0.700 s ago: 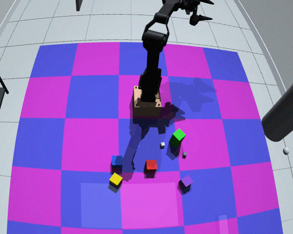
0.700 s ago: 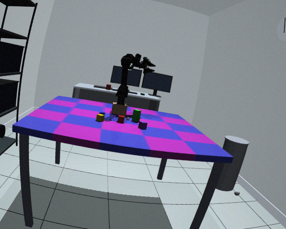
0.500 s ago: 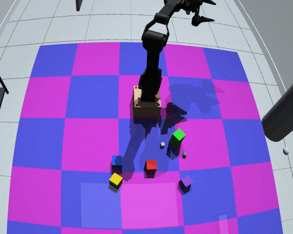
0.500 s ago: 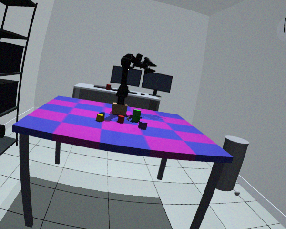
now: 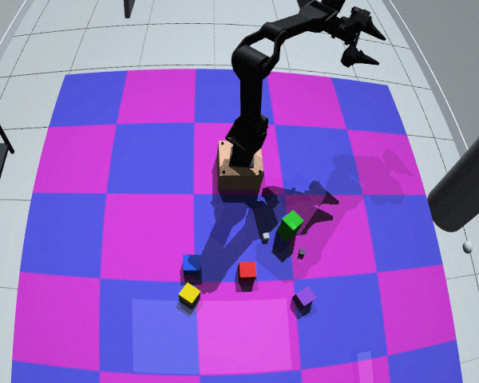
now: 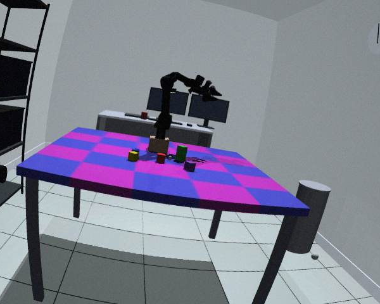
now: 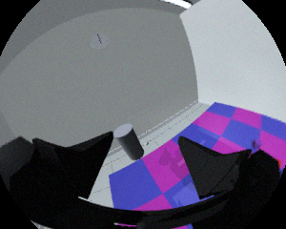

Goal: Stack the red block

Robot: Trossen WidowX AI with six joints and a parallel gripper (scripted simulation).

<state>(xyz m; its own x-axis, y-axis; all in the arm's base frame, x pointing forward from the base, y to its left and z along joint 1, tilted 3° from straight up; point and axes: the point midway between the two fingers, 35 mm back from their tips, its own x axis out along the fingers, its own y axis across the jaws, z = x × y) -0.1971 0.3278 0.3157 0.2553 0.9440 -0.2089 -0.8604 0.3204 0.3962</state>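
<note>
The red block is 50 cm ahead of my gripper tip, 32 cm to the right of it and 38 cm below it. Also, from my gripper tip: blue block (50 cm ahead, 46 cm to the right, 38 cm below); yellow block (58 cm ahead, 46 cm to the right, 38 cm below); purple block (57 cm ahead, 16 cm to the right, 38 cm below).
</note>
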